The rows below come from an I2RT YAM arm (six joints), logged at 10 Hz.
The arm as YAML. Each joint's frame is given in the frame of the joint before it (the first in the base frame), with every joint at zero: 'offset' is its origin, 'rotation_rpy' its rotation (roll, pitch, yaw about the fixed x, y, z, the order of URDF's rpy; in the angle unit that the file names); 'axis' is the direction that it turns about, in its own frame. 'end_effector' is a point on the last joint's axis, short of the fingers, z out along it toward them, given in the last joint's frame.
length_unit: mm
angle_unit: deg
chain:
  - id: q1
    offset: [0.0, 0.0, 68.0]
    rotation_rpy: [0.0, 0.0, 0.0]
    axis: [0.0, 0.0, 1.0]
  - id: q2
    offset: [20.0, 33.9, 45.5]
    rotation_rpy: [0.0, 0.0, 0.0]
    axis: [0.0, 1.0, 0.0]
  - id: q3
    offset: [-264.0, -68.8, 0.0]
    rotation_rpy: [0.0, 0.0, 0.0]
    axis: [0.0, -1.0, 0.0]
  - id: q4
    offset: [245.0, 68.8, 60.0]
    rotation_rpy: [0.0, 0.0, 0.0]
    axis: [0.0, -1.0, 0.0]
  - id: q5
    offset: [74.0, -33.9, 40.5]
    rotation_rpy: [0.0, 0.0, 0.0]
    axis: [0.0, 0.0, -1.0]
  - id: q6
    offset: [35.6, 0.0, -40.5]
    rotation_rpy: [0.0, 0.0, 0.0]
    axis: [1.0, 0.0, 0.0]
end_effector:
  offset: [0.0, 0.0, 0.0]
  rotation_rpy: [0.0, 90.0, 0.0]
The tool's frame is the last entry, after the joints.
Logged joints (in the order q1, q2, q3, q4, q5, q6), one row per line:
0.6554 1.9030 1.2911 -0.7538 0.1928 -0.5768
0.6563 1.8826 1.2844 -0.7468 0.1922 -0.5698
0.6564 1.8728 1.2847 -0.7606 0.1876 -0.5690
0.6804 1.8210 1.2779 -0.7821 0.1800 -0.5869
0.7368 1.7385 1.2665 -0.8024 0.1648 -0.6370
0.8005 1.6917 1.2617 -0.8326 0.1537 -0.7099
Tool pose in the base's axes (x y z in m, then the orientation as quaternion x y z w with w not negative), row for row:
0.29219 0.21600 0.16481 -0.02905 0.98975 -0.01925 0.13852
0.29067 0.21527 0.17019 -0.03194 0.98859 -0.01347 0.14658
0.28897 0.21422 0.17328 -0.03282 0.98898 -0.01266 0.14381
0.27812 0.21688 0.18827 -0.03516 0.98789 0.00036 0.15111
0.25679 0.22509 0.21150 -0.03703 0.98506 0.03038 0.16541
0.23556 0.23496 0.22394 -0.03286 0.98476 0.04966 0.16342
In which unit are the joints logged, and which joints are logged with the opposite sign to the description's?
The joints are logged in radians. Opposite sign: q6.
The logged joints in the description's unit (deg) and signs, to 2 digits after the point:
37.55 109.03 73.97 -43.19 11.05 33.05
37.60 107.87 73.59 -42.79 11.01 32.65
37.61 107.30 73.61 -43.58 10.75 32.60
38.98 104.34 73.22 -44.81 10.31 33.63
42.22 99.61 72.57 -45.97 9.44 36.50
45.87 96.93 72.29 -47.70 8.81 40.67

